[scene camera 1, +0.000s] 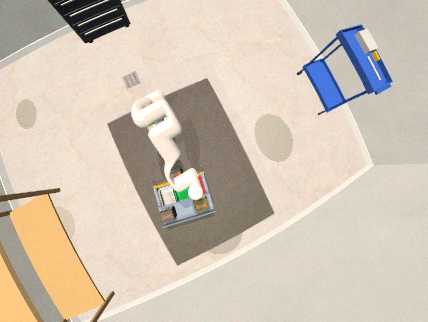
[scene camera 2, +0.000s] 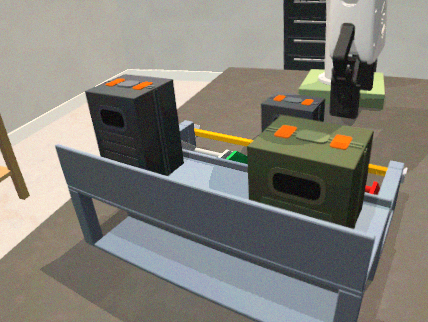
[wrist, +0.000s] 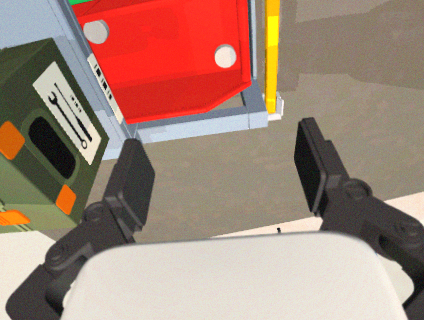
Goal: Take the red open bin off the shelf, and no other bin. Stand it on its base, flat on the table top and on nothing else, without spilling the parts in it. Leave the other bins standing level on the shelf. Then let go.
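Places are measured from the arm's base along level axes (x ahead, y up, z right), in millimetres.
Pixels of known places: gripper, between the fingertips: (scene camera 2: 352,101) (wrist: 219,147).
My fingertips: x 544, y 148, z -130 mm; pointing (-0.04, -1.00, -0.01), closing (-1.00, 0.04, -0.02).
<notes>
Ahead of a thing's pixels: the offset from my fingertips to its top centre. Level surfaces: height alone.
The red open bin @[dy -101, dx +47, dz +6 mm] (scene camera 1: 201,185) (scene camera 2: 374,188) (wrist: 165,60) sits at one end of the grey-blue shelf (scene camera 1: 187,218) (scene camera 2: 215,210) (wrist: 200,124). In the wrist view it holds two pale round parts, and its near corner lies inside the shelf's end rail. A green bin @[dy -101, dx +45, dz +118 mm] (scene camera 1: 182,195) (scene camera 2: 237,158) (wrist: 79,1) is beside it, then a white bin @[dy -101, dx +44, dz +230 mm] (scene camera 1: 167,196) (scene camera 2: 210,151). My gripper (scene camera 2: 354,100) (wrist: 219,147) is open and empty. It hangs above and off the red bin's end, with no contact showing. The table top @[dy -182 mm] (scene camera 1: 225,145) (wrist: 350,105) is dark brown-grey.
An olive case @[dy +17, dx +146, dz +8 mm] (scene camera 2: 310,170) (wrist: 30,115) and a tall dark case @[dy +42, dx +136, dz +238 mm] (scene camera 2: 135,125) stand on the shelf's front part. Another dark case @[dy -50, dx -106, dz +115 mm] (scene camera 2: 292,107) stands behind the shelf. A yellow rail @[dy -117, dx -59, dz +116 mm] (scene camera 2: 222,136) (wrist: 271,50) runs along the shelf's far side, beside the bins.
</notes>
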